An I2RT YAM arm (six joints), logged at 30 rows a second.
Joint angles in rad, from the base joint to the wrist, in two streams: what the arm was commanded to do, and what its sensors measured. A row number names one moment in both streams.
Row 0, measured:
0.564 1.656 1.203 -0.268 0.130 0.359
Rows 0 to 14, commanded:
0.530 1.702 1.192 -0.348 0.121 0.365
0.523 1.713 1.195 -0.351 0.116 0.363
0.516 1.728 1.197 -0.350 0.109 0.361
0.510 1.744 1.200 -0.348 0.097 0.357
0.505 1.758 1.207 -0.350 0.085 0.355
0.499 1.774 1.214 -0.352 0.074 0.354
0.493 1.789 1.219 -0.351 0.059 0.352
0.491 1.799 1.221 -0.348 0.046 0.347
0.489 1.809 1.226 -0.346 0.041 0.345
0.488 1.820 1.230 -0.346 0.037 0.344
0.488 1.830 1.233 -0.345 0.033 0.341
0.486 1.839 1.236 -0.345 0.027 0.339
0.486 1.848 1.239 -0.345 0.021 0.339
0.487 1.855 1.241 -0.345 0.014 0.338
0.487 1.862 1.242 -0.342 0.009 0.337
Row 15, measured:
0.490 1.842 1.205 -0.329 0.041 0.358
